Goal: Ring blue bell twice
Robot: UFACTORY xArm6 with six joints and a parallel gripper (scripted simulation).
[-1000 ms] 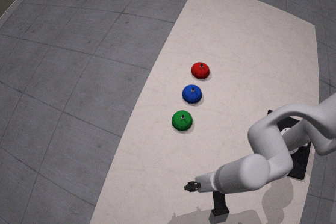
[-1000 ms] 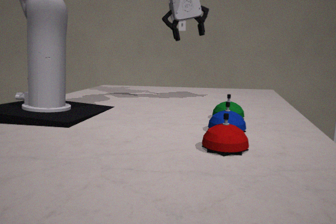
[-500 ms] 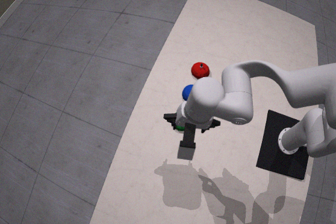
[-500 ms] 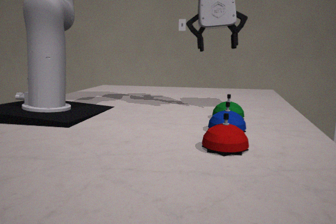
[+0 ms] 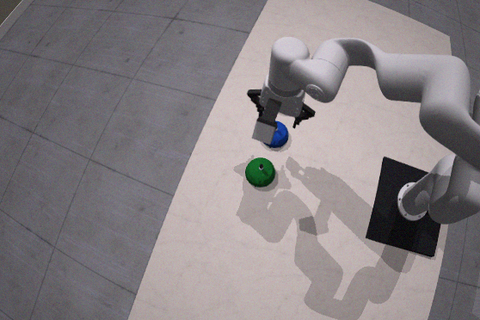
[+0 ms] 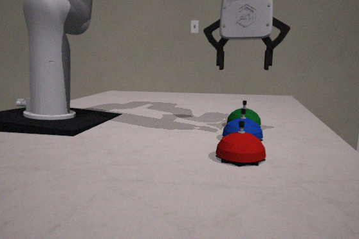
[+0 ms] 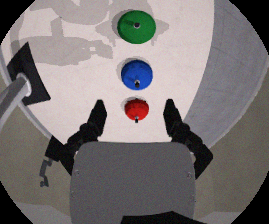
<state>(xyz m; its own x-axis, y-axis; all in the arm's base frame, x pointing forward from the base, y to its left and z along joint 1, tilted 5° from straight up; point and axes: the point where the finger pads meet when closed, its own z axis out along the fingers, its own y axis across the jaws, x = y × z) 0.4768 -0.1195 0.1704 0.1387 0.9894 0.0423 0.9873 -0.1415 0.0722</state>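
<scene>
My hand is 2 cm to the left of the blue bell and 12 cm above it. The rest, counted from my hand: red bell: 2 cm behind, 14 cm to the right, 12 cm below; then green bell: 2 cm ahead, 11 cm to the left, 12 cm below.
</scene>
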